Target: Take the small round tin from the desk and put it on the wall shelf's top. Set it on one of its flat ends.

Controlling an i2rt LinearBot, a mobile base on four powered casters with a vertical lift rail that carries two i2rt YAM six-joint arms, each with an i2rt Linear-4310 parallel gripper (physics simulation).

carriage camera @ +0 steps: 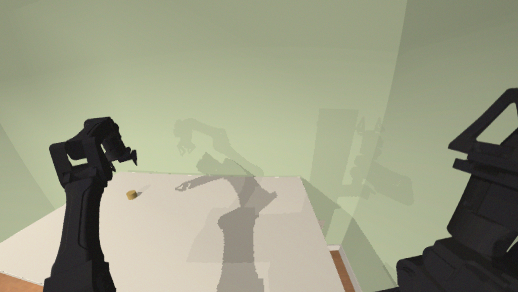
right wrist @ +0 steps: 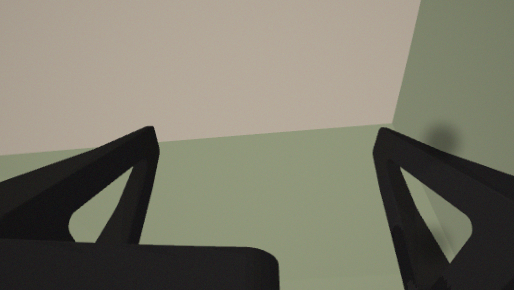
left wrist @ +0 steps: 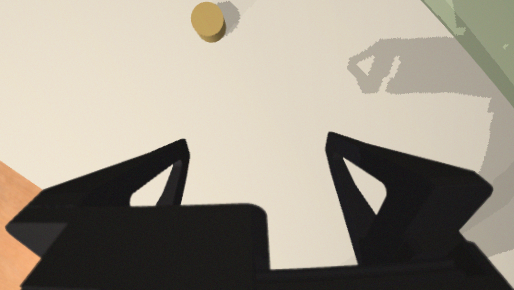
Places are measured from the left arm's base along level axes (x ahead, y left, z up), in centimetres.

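Pixels of known places: left gripper, fingertip midpoint: [carriage camera: 126, 168] [left wrist: 256, 143]; right gripper, fingertip midpoint: [right wrist: 266, 139].
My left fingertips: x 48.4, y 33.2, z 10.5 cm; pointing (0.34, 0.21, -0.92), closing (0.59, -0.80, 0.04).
Note:
Behind a point stands the place of what it marks.
The small round tin [carriage camera: 131, 195] {x 55.8, y 46.3, z -13.0 cm} [left wrist: 207, 20] {x 57.5, y 47.9, z -12.3 cm}, gold-yellow, stands on a flat end on the pale desk [carriage camera: 150, 245] {x 27.8, y 15.0, z -16.0 cm} [left wrist: 100, 85] {x 37.6, y 60.4, z -16.0 cm}, towards its back left. In the left wrist view it lies near the top edge, beyond the fingertips and a little left of the gap. My left gripper [carriage camera: 124, 166] {x 48.4, y 33.2, z 10.5 cm} [left wrist: 256, 143] {x 48.4, y 33.2, z 10.5 cm} is open and empty, above the desk and apart from the tin. My right gripper [right wrist: 266, 139] {x 2.9, y -62.6, z 43.7 cm} is open and empty, raised high at the right; in the carriage view it is partly cut off by the right edge. The wall shelf does not show in these views.
A green wall [carriage camera: 240, 80] {x 85.6, y -22.6, z 50.1 cm} rises behind the desk, and another green wall [carriage camera: 465, 45] {x 42.6, y -115.1, z 63.8 cm} stands at the right. Shadows of the arms fall on desk and wall. Orange-brown floor [carriage camera: 17, 282] {x 36.4, y 203.6, z -111.0 cm} [left wrist: 12, 195] {x -101.9, y 146.5, z -111.0 cm} shows past the desk's edge. A pale flat surface [right wrist: 200, 60] {x 46.2, y -40.3, z 132.6 cm} fills the upper right wrist view.

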